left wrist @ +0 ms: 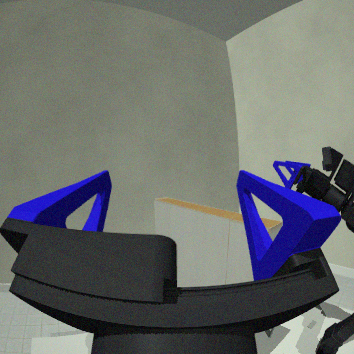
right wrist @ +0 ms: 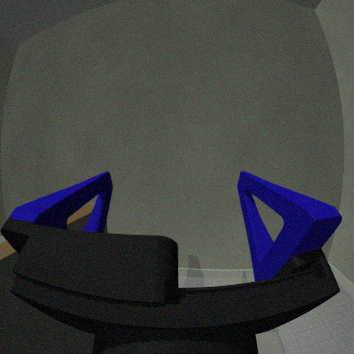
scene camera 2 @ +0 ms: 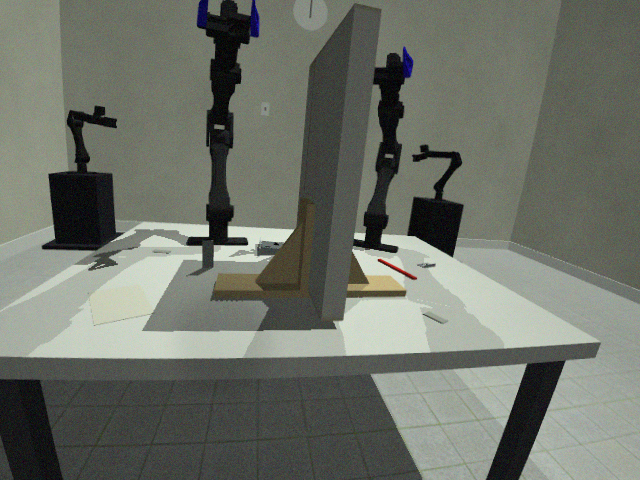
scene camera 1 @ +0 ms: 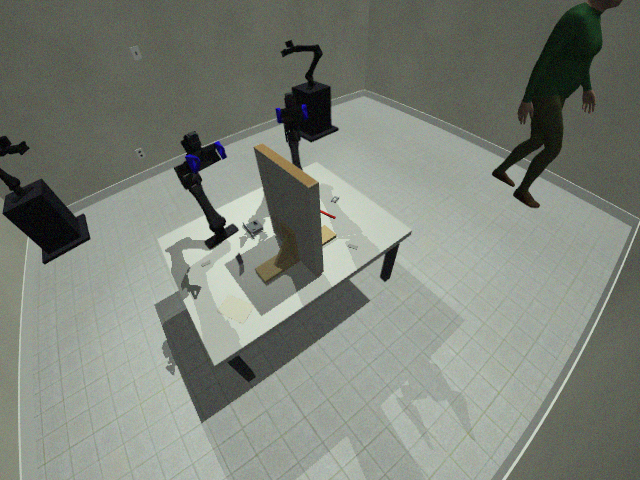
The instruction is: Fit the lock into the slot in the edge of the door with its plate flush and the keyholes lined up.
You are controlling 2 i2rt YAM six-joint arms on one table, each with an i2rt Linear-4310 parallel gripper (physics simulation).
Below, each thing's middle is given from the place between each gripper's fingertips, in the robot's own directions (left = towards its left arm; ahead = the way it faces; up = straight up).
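The wooden base (scene camera 2: pixel 287 274) is a good way ahead of my left hand, a good way to the right of it and far below it. As for the grey door (scene camera 2: pixel 340 83), I find it 350 mm below my left hand, 200 mm ahead of it and 200 mm to the right of it.
From my right hand, the wooden base is far below, some way to the left and slightly ahead. My right hand is itself 37 cm above the grey door, 22 cm to the right of it and 9 cm short of it.
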